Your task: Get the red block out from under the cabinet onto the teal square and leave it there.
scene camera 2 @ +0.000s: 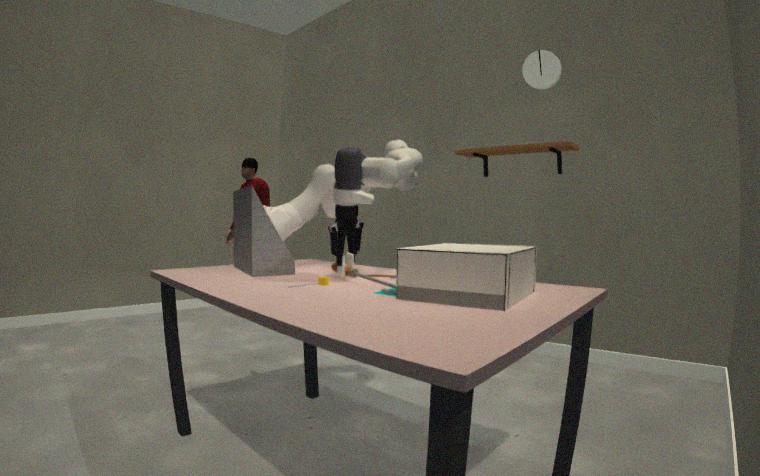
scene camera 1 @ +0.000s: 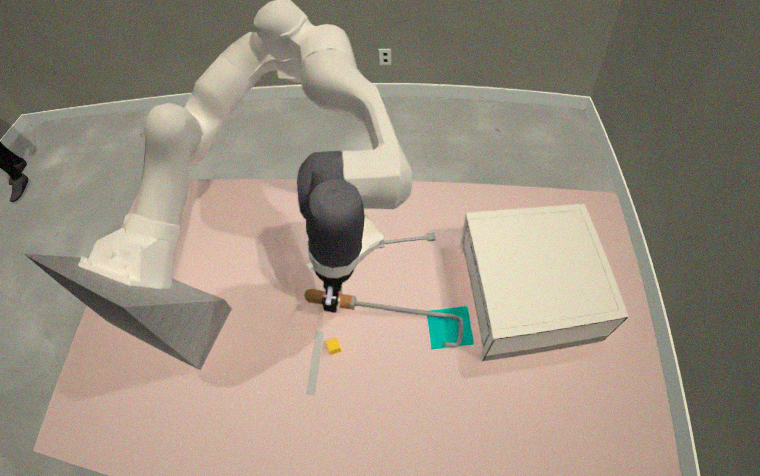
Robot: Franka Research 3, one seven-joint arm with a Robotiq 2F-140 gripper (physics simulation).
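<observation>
My gripper is shut on the wooden handle of a hooked rod. The hooked rod reaches right, and its bent end lies over the teal square. The teal square is on the table beside the cabinet's left side; in the scene camera 2 view the cabinet hides part of it. The cream cabinet stands at the right of the table. The red block does not show in either view; the space under the cabinet is hidden.
A yellow block lies near a thin grey strip, in front of the gripper. Another thin tool with a small flat end lies behind the hooked rod, partly hidden by the arm. A person stands behind the grey robot mount.
</observation>
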